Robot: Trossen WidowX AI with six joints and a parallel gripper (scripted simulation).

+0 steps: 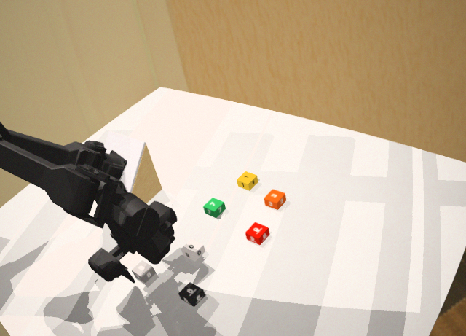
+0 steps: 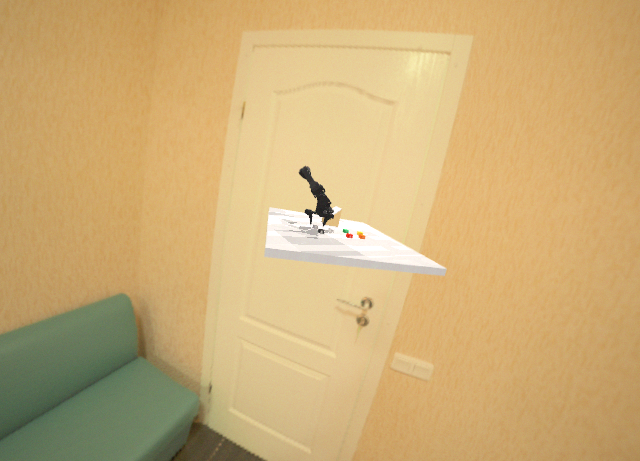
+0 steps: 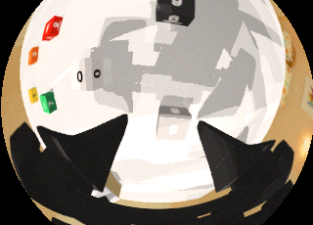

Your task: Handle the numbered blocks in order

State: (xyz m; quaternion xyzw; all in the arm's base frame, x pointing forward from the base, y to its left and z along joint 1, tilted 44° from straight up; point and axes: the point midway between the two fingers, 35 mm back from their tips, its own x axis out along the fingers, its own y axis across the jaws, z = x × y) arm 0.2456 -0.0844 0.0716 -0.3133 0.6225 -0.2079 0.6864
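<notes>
Now: the red block 110 mm ahead of my gripper tip and 200 mm to the left of it. Also, from my gripper tip: black block (120 mm ahead, 20 mm to the left); then white block (40 mm ahead, 90 mm to the left); then grey block (10 mm to the right).
</notes>
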